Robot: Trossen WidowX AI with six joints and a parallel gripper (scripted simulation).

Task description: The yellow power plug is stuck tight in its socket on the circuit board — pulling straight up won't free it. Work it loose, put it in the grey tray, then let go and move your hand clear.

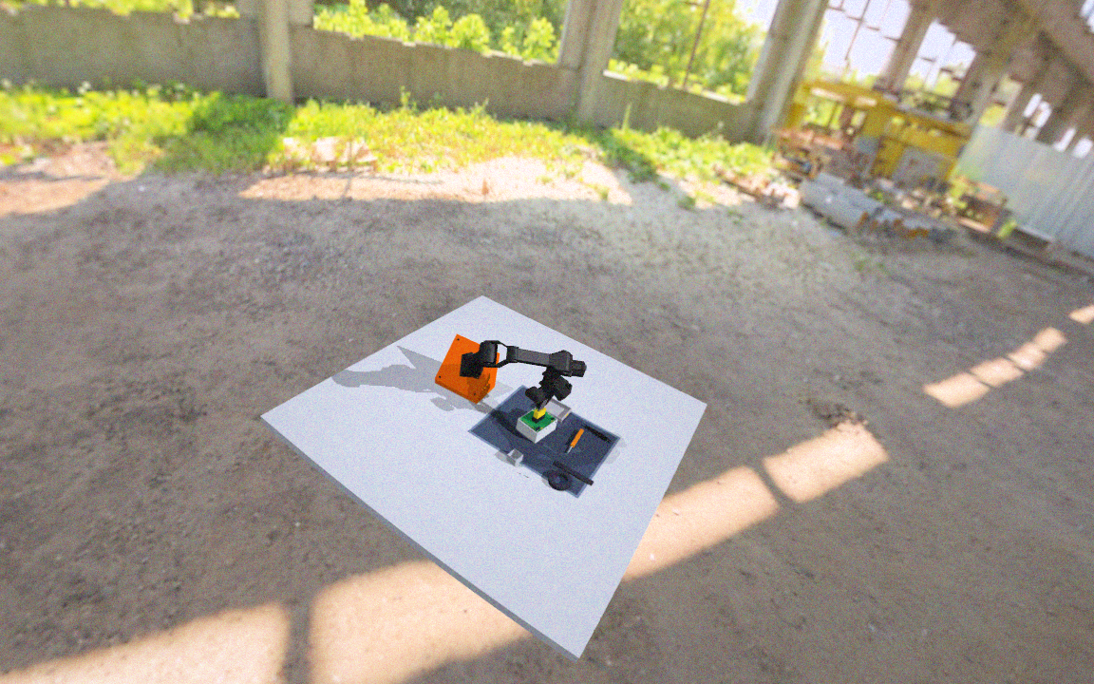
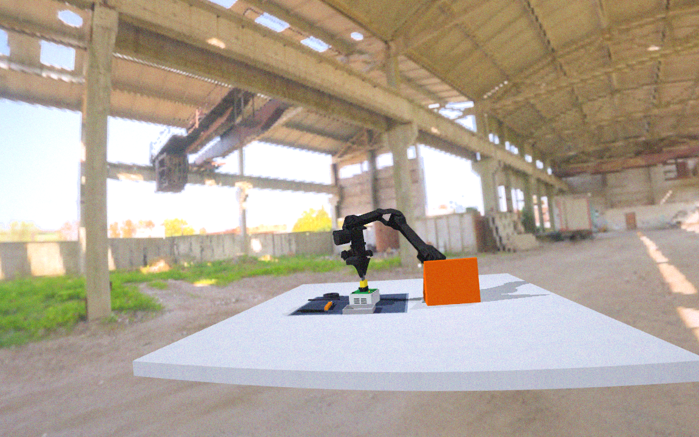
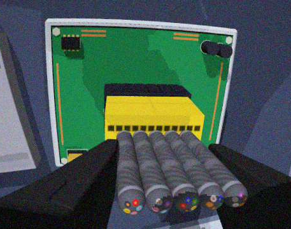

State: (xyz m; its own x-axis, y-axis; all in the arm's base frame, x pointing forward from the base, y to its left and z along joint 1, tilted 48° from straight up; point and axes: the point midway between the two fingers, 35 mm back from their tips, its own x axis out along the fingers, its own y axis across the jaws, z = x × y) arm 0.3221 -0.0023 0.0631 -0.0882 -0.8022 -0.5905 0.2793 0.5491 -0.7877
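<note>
My gripper tip is now 2 cm above the yellow power plug. Also, from my gripper tip: dark mat 12 cm below, 5 cm ahead, 1 cm to the right; then black rod 21 cm ahead, 12 cm to the right, 11 cm below.
</note>
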